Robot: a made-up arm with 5 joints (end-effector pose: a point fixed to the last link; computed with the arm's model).
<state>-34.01 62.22 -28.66 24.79 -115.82</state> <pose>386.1 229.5 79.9 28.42 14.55 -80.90</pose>
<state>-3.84 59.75 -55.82 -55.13 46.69</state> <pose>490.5 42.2 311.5 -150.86 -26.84 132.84</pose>
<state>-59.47 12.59 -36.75 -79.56 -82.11</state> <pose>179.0 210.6 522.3 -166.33 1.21 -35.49</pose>
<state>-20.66 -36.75 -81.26 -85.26 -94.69</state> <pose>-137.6 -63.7 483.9 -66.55 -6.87 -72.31</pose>
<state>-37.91 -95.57 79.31 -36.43 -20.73</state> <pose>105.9 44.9 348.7 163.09 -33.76 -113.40</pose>
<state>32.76 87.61 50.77 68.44 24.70</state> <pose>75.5 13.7 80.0 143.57 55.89 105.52</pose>
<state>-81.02 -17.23 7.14 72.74 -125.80</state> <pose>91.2 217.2 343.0 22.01 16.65 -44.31</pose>
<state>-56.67 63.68 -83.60 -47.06 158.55</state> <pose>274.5 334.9 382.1 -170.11 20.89 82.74</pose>
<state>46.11 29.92 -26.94 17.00 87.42</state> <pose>358.0 -278.2 299.4 -69.94 -5.05 42.05</pose>
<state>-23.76 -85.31 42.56 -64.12 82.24</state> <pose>14.6 -9.5 461.9 163.40 3.05 123.86</pose>
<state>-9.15 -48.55 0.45 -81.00 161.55</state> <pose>42.0 9.5 549.3 163.60 -36.00 35.75</pose>
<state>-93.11 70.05 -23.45 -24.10 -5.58</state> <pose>35.1 402.2 63.9 19.36 -66.07 72.08</pose>
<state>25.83 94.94 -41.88 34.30 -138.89</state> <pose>352.2 -120.6 -79.9 1.64 2.07 -167.48</pose>
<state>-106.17 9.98 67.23 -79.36 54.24</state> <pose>-4.6 210.6 200.8 -92.75 -38.52 -162.12</pose>
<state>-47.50 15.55 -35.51 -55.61 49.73</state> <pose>257.4 224.1 506.0 -169.35 -9.80 179.64</pose>
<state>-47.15 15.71 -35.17 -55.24 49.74</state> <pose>260.3 224.7 504.0 -168.69 -10.38 179.17</pose>
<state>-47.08 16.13 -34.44 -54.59 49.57</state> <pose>264.0 228.1 499.4 -167.36 -11.62 179.01</pose>
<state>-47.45 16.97 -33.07 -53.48 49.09</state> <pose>268.7 236.1 490.1 -164.94 -13.95 179.30</pose>
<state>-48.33 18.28 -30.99 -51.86 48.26</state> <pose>274.0 249.1 475.1 -161.28 -17.53 179.95</pose>
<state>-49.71 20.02 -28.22 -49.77 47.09</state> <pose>278.4 266.3 454.0 -156.40 -22.31 -179.31</pose>
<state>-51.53 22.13 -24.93 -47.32 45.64</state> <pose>280.5 286.2 427.1 -150.39 -28.04 -178.87</pose>
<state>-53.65 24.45 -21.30 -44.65 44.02</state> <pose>279.1 306.4 395.7 -143.31 -34.28 -179.26</pose>
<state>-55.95 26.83 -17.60 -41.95 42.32</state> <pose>273.6 324.8 362.0 -135.27 -40.46 179.17</pose>
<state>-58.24 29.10 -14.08 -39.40 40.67</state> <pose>264.8 339.7 329.0 -126.43 -45.96 176.19</pose>
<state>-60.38 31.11 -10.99 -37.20 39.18</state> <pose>254.1 350.4 299.5 -117.38 -50.31 172.11</pose>
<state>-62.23 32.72 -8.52 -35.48 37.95</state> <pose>243.4 357.5 275.8 -109.10 -53.30 167.75</pose>
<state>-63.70 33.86 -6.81 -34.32 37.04</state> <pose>234.2 361.8 259.3 -102.77 -55.08 164.23</pose>
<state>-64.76 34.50 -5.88 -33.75 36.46</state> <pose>227.3 364.4 250.3 -99.20 -55.99 162.40</pose>
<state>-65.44 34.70 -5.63 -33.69 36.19</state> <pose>222.9 366.1 247.9 -98.35 -56.32 162.40</pose>
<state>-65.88 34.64 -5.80 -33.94 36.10</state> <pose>220.2 367.4 249.4 -99.23 -56.35 163.58</pose>
